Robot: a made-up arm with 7 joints. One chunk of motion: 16 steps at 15 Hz.
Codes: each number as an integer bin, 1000 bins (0 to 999) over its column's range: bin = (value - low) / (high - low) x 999, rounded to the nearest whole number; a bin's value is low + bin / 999 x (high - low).
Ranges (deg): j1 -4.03..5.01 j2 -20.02..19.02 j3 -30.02..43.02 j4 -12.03..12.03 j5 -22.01..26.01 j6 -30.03..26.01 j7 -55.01..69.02
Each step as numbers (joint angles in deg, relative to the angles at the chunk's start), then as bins.
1 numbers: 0.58 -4.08 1.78 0.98 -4.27 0.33 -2.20
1 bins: 509 408 435 540 369 541 425
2 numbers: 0.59 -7.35 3.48 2.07 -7.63 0.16 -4.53
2 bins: 511 324 458 585 299 538 407
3 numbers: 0.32 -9.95 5.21 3.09 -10.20 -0.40 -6.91
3 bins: 481 258 482 628 246 528 387
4 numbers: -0.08 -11.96 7.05 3.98 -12.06 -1.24 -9.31
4 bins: 437 206 507 665 207 513 368
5 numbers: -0.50 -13.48 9.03 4.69 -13.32 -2.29 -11.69
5 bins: 390 167 534 694 181 495 349
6 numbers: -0.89 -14.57 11.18 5.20 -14.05 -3.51 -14.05
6 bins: 347 139 564 715 166 473 330
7 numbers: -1.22 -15.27 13.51 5.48 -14.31 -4.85 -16.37
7 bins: 311 122 595 727 160 449 311
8 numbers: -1.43 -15.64 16.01 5.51 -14.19 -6.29 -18.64
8 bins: 287 112 630 728 163 423 293
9 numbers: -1.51 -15.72 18.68 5.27 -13.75 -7.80 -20.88
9 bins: 278 110 666 718 172 396 275
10 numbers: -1.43 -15.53 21.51 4.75 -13.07 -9.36 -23.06
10 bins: 287 115 705 697 186 368 257
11 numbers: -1.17 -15.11 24.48 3.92 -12.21 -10.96 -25.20
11 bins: 316 126 745 662 204 340 240
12 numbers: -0.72 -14.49 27.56 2.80 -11.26 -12.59 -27.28
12 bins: 366 142 788 616 224 311 223
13 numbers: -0.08 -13.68 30.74 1.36 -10.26 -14.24 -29.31
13 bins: 437 162 831 556 244 281 207
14 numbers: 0.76 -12.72 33.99 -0.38 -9.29 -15.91 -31.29
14 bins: 529 187 875 484 265 252 191
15 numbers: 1.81 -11.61 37.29 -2.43 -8.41 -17.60 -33.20
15 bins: 645 215 921 399 283 222 176
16 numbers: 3.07 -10.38 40.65 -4.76 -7.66 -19.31 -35.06
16 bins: 785 247 967 302 299 191 161
